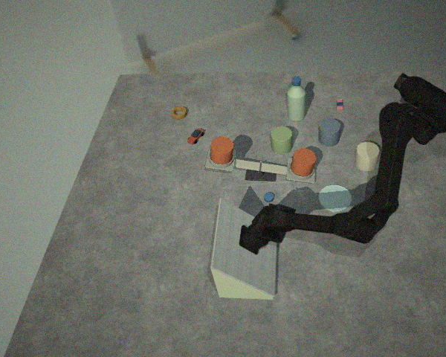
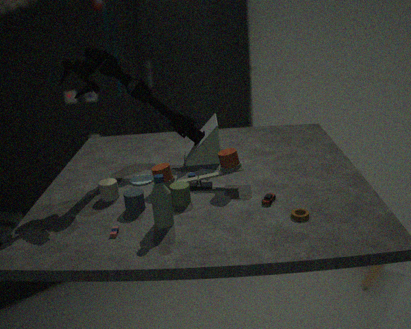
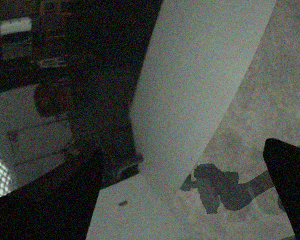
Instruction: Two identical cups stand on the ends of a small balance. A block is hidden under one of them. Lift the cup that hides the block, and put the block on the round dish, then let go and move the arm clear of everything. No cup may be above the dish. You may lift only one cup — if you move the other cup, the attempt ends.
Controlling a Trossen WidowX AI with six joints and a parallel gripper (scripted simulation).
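Now: the grey block 130 mm ahead of my gripper tip, 380 mm to the left of it and 350 mm below it. Also, from my gripper tip: pale blue round dish: 40 mm ahead, 270 mm to the left, 380 mm below; blue-grey cup: 280 mm ahead, 270 mm to the left, 350 mm below; cream cup: 190 mm ahead, 190 mm to the left, 350 mm below.
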